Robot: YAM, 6 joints.
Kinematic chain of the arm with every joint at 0, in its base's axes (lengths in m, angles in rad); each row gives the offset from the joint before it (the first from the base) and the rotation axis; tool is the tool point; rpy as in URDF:
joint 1: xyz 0 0 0.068 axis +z
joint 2: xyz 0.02 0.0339 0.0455 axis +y
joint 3: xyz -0.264 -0.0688 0 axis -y
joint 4: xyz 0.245 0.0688 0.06 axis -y
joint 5: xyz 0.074 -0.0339 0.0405 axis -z
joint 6: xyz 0.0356 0 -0.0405 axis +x
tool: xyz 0 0 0 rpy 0 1.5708 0
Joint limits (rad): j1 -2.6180..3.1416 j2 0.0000..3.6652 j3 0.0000..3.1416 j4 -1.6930..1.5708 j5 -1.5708..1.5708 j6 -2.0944..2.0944
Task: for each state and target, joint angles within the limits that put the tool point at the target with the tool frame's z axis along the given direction. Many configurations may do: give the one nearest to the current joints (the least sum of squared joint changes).
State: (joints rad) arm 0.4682 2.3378 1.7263 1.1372 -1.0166 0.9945
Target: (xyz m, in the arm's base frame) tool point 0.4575 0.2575 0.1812 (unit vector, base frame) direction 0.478 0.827 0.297
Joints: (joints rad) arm 0.4778 2.4217 1.5810 1.1943 -0.5404 0.9945
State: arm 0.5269 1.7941 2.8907 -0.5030 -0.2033 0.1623
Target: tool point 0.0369 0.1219 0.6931 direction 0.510 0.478 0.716
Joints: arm 1.3939 1.3894 2.3613 -0.0650 0.4309 0.1623
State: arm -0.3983 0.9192 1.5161 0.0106 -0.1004 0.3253
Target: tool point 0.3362 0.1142 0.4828 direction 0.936 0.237 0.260
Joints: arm 0.3360 1.5297 1.5996 0.1942 0.0849 0.3253
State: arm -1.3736 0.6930 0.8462 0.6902 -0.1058 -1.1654
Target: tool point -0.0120 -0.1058 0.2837 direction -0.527 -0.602 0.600
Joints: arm -1.4908 0.4556 0.1301 1.1472 0.6106 -1.1654
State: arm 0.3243 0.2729 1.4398 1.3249 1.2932 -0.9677
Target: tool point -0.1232 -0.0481 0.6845 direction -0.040 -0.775 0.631
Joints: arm 0.1669 1.0214 2.2989 0.5539 0.8594 -0.9677
